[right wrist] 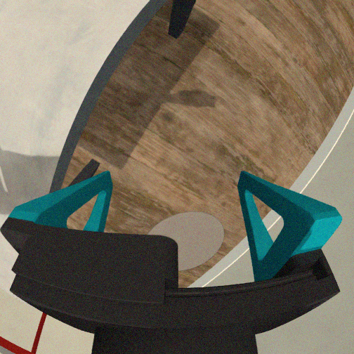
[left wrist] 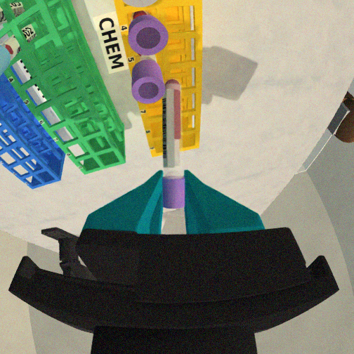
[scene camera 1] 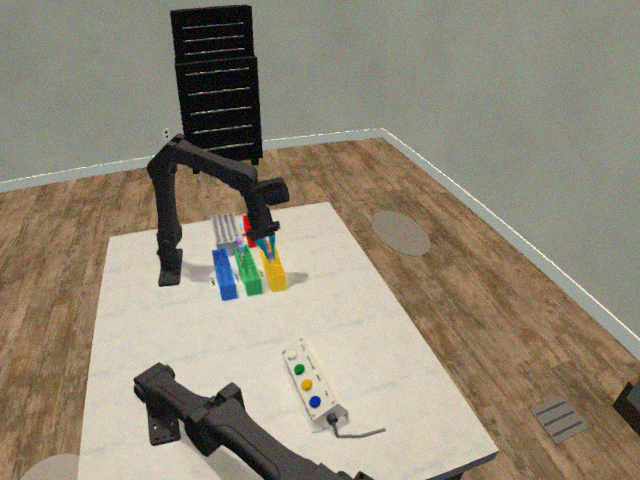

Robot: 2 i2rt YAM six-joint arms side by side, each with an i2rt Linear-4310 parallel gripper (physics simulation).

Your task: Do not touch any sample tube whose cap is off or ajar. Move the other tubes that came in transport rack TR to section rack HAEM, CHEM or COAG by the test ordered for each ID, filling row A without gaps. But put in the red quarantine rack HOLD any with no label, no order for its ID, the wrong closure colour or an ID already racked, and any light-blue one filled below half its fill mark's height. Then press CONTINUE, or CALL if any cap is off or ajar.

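Frame: origin at the left arm's base, x left, y back, z up, level; metres.
Seen in the pictures: left gripper, fingertip midpoint: [scene camera 1: 271, 258]; left arm's base, origin of the base link: [scene camera 1: 171, 267]; right arm's base, origin of the base link: [scene camera 1: 162, 408].
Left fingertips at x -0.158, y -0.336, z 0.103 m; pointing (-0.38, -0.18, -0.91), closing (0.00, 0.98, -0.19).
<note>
Offsets run from my left fingertips to a thing's middle. "*": to the spot under its first point.
My left gripper [scene camera 1: 268, 253] [left wrist: 173, 177] is shut on a purple-capped tube [left wrist: 172, 117] with dark red contents and a barcode label. It holds the tube over the yellow rack @[dx +0.070, dy -0.004, dz -0.075 m] [scene camera 1: 277, 283] [left wrist: 198, 90], its lower end near the row beside two purple-capped tubes [left wrist: 148, 37] [left wrist: 148, 91] standing there. Whether the lower end is in a slot is unclear. A CHEM label [left wrist: 111, 45] lies between the yellow rack and the green rack @[dx +0.062, dy +0.076, dz -0.075 m] [scene camera 1: 254, 286] [left wrist: 120, 142]. The blue rack @[* dx -0.044, dy +0.144, dz -0.070 m] [scene camera 1: 227, 291] [left wrist: 56, 172] stands beyond. My right gripper [right wrist: 174, 178] is open and empty.
The grey transport rack @[dx +0.287, dy +0.139, dz -0.075 m] [scene camera 1: 225, 235] and red rack @[* dx +0.355, dy +0.062, dz -0.079 m] [scene camera 1: 246, 223] stand at the table's far end, the red one partly hidden by the left arm. A light-blue cap [left wrist: 4, 57] shows at the left wrist view's edge. A button box @[dx -0.425, dy -0.042, dz -0.061 m] [scene camera 1: 324, 384] with a cable stands nearer.
</note>
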